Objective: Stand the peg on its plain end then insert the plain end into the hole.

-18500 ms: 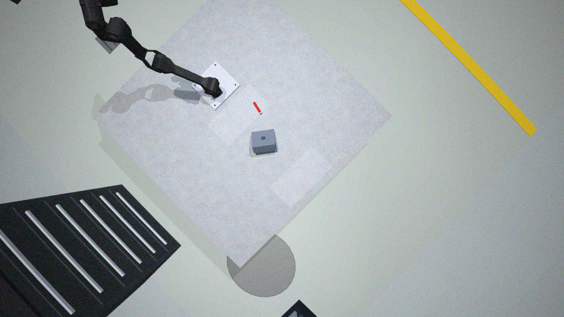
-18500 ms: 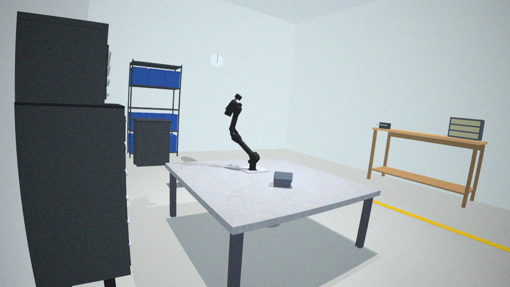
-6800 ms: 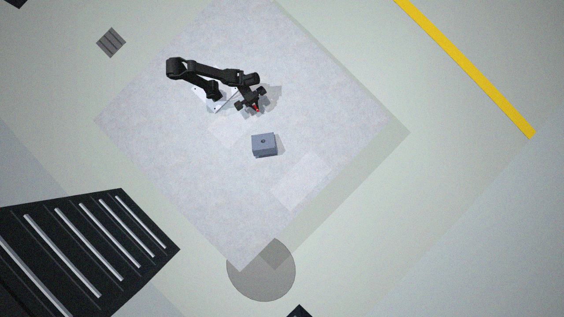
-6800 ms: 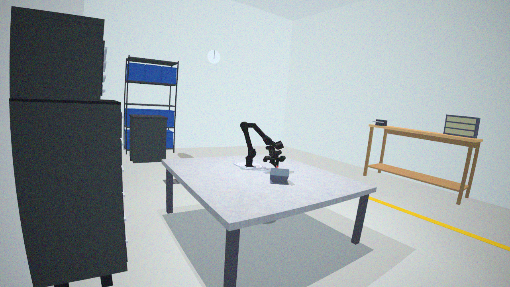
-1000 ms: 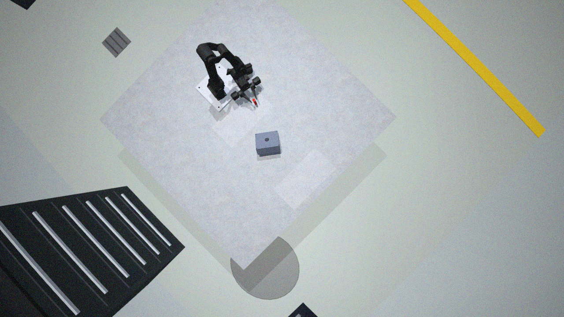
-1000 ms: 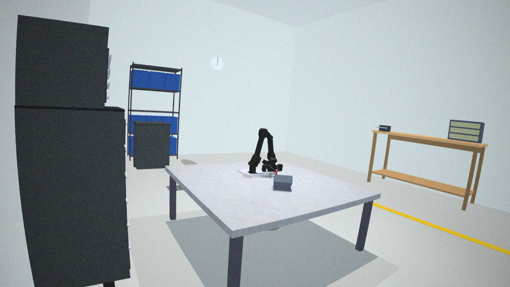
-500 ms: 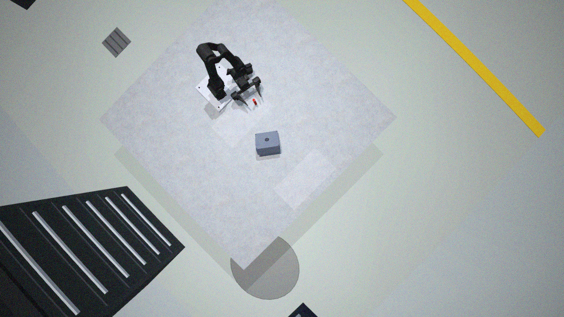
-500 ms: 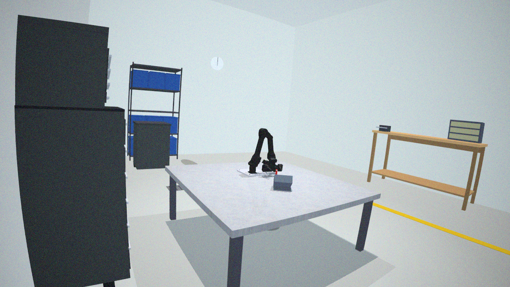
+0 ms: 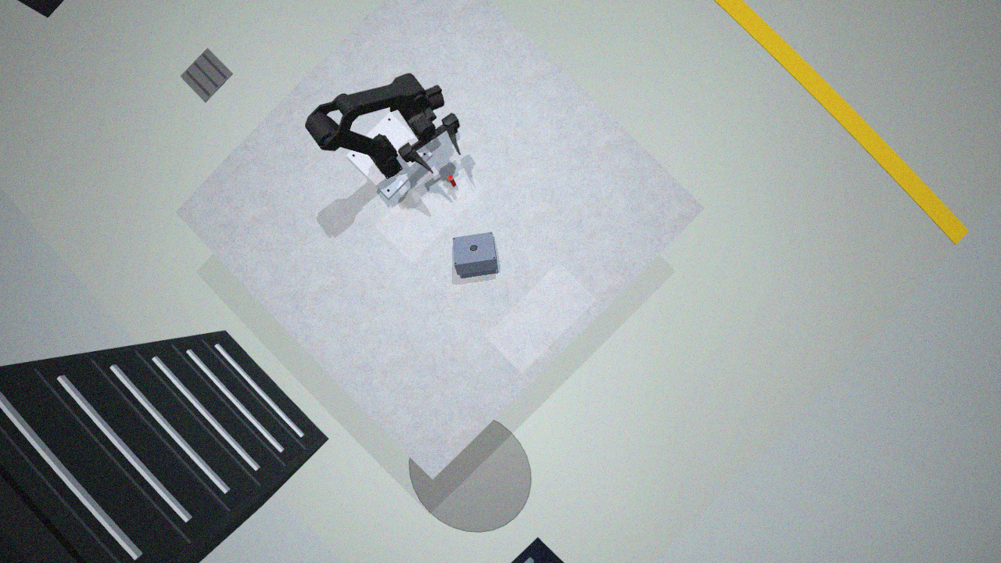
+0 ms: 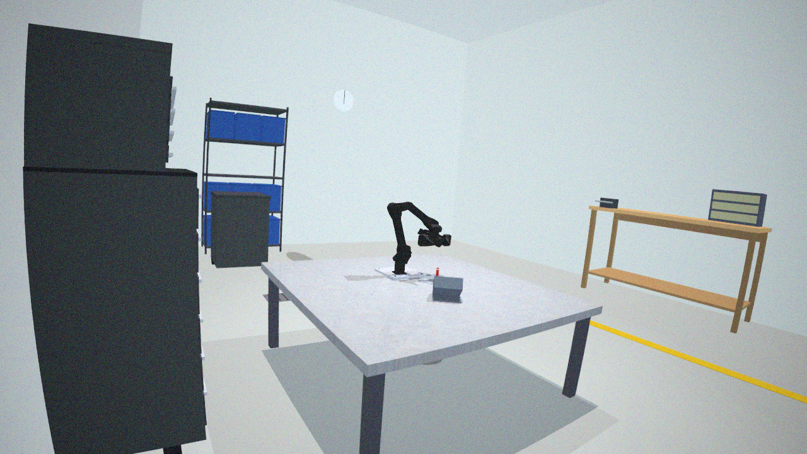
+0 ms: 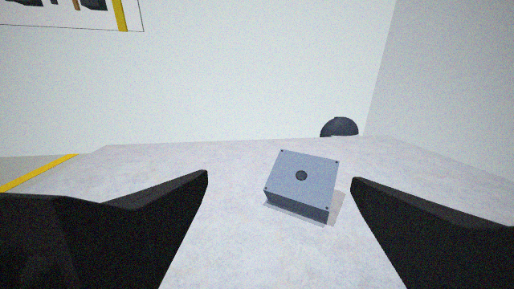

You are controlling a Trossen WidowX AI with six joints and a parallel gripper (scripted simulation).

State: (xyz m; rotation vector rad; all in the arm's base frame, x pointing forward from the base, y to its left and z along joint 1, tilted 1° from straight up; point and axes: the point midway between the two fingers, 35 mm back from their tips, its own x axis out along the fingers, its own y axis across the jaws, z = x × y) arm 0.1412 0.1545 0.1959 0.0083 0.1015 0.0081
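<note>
Right now the red peg is 1 cm to the right of my gripper tip and 15 cm below it. Round my gripper tip: blue-grey sloped panel (24 cm ahead, 8 cm to the right, 15 cm below).
</note>
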